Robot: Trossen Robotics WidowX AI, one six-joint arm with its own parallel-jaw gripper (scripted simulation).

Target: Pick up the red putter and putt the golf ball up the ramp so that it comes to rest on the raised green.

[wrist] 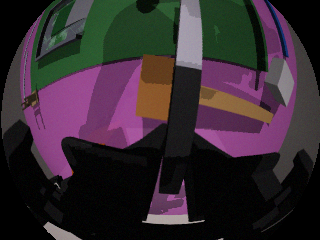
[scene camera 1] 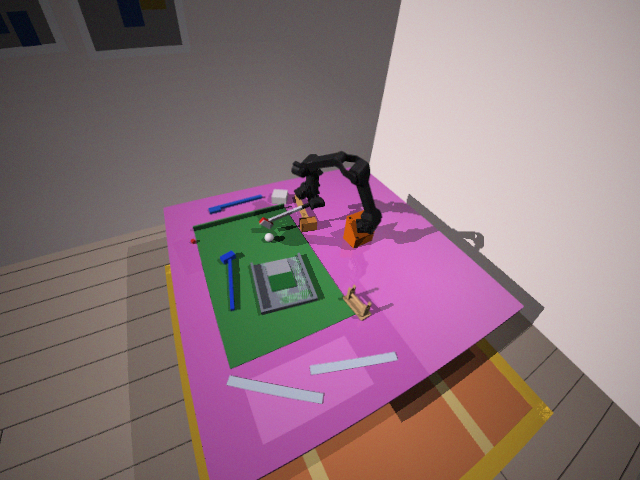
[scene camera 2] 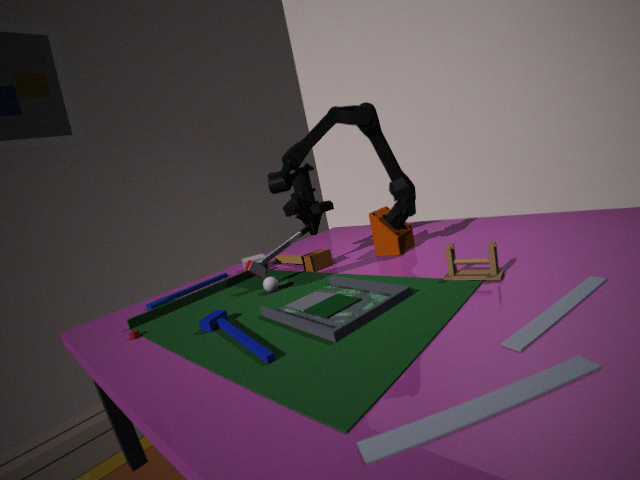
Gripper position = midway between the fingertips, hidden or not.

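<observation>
My gripper (scene camera 2: 314, 235), also in the wrist view (wrist: 173, 129), holding a red putter. Blue putter (scene camera 2: 219, 318) visible, but out of frame in the wrist view. White block (wrist: 279, 79), wooden stand (scene camera 2: 493, 273) visible too.
</observation>
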